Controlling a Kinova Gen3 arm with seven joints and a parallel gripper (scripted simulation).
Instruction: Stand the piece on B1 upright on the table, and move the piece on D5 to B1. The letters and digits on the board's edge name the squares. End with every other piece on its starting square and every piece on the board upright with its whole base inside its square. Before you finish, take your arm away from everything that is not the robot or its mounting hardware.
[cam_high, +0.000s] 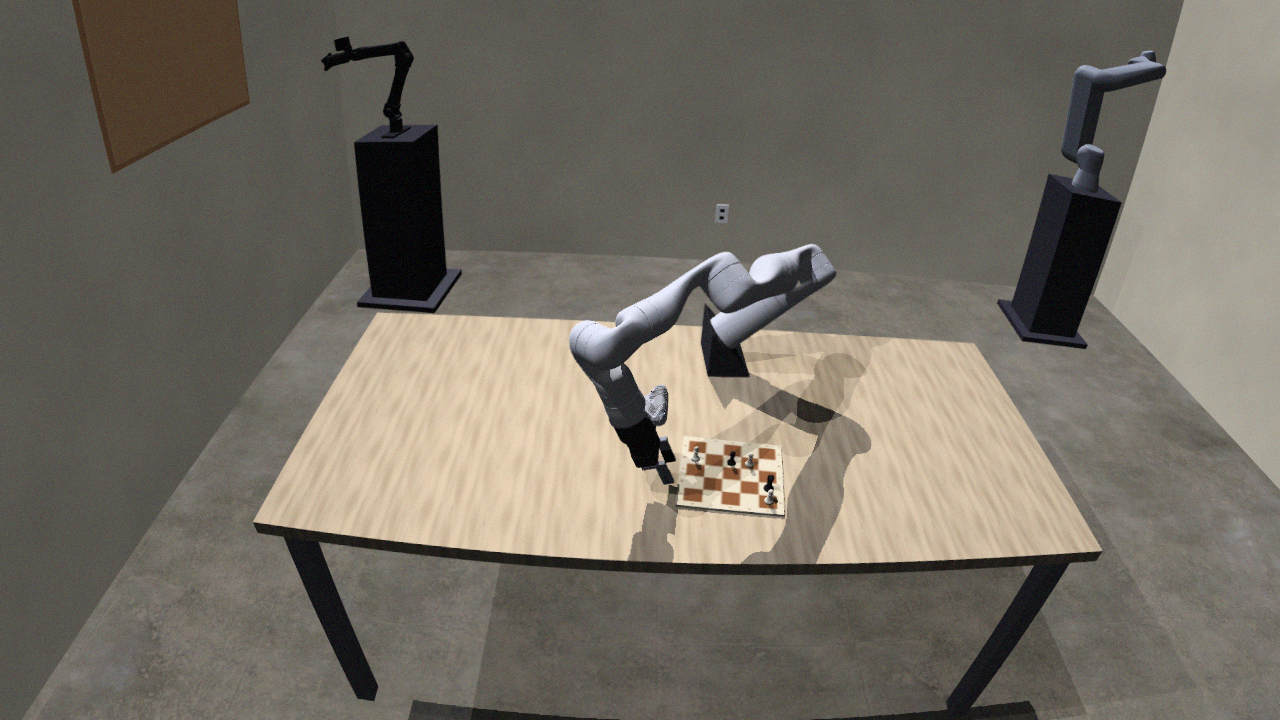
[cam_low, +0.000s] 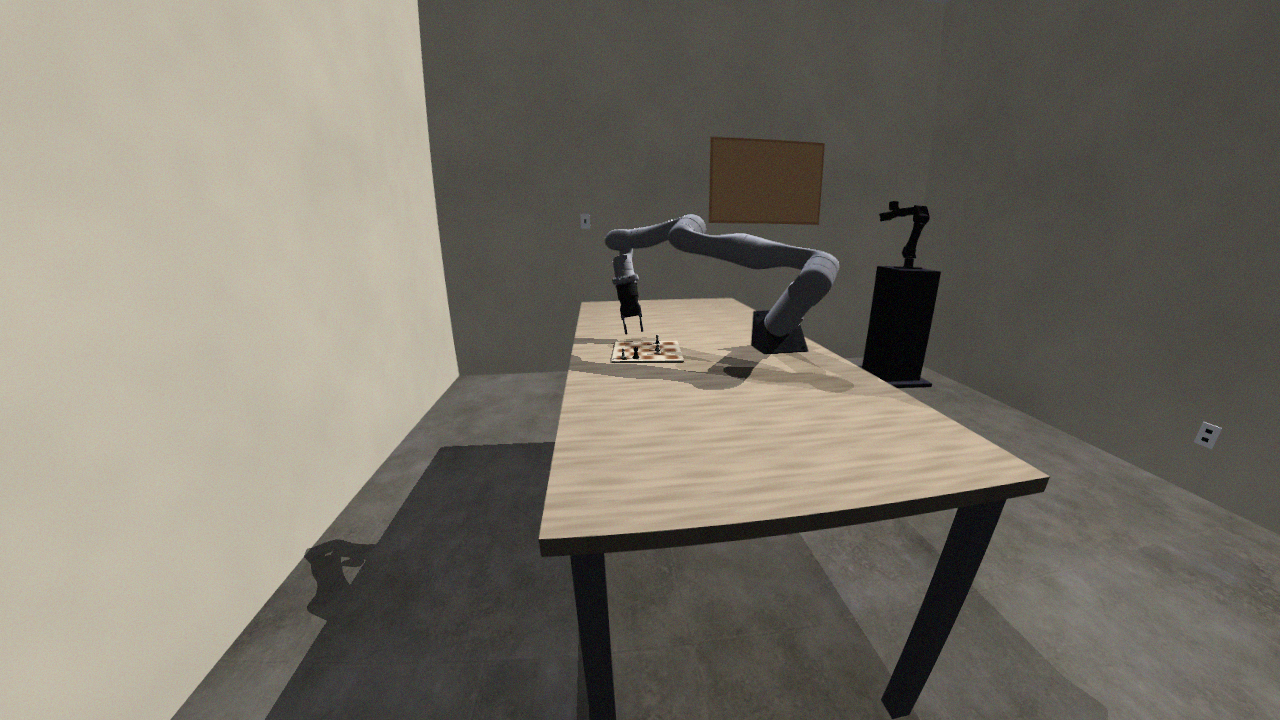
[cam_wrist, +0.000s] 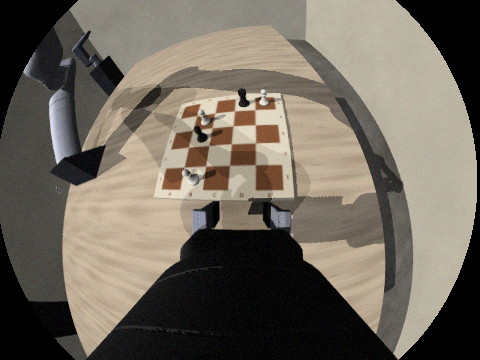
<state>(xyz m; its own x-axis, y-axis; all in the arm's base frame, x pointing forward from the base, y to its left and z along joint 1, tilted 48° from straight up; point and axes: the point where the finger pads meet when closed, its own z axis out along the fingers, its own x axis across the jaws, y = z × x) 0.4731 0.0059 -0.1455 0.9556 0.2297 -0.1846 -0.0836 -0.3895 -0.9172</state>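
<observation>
My hand is 4 cm past the chessboard, 14 cm to the right of it and 5 cm above it.
</observation>
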